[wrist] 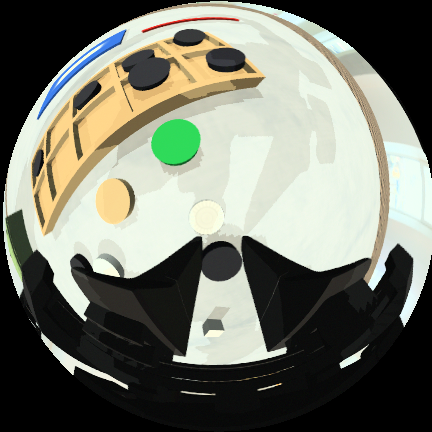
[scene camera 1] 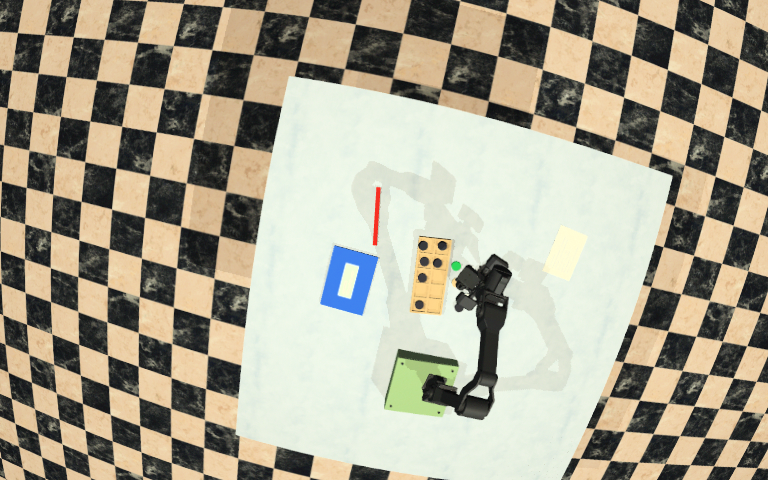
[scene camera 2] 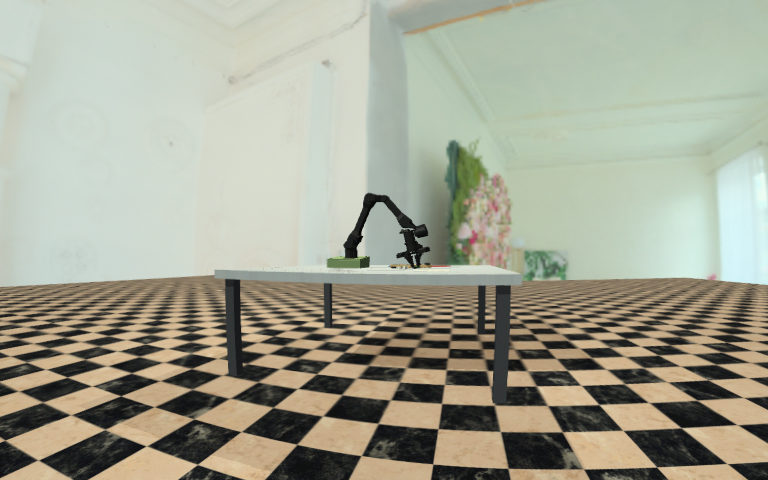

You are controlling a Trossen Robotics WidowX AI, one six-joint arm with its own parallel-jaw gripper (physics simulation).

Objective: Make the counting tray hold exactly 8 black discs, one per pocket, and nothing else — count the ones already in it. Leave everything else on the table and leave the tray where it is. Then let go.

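The tan two-column counting tray [scene camera 1: 434, 304] [wrist: 95, 123] lies on the table with several black discs in its pockets. The four bare pockets are the bottom three of its right column and the fourth of its left column, in the first scene view. My gripper [scene camera 1: 467, 289] [scene camera 2: 417, 265] [wrist: 221, 241] is low at the table, right of the tray, shut on a black disc [wrist: 221, 262] between its fingertips. Another black disc [scene camera 1: 458, 307] [wrist: 78, 262] lies loose near the tray, partly hidden by a finger in the wrist view.
Near the gripper lie a green disc [scene camera 1: 455, 265] [wrist: 176, 141], a tan disc [wrist: 114, 201], a cream disc [wrist: 206, 217], a white disc [wrist: 107, 264] and a small block [wrist: 214, 326]. A blue frame [scene camera 1: 329, 276], a red strip [scene camera 1: 376, 216] and a pale yellow card [scene camera 1: 565, 253] lie farther off.
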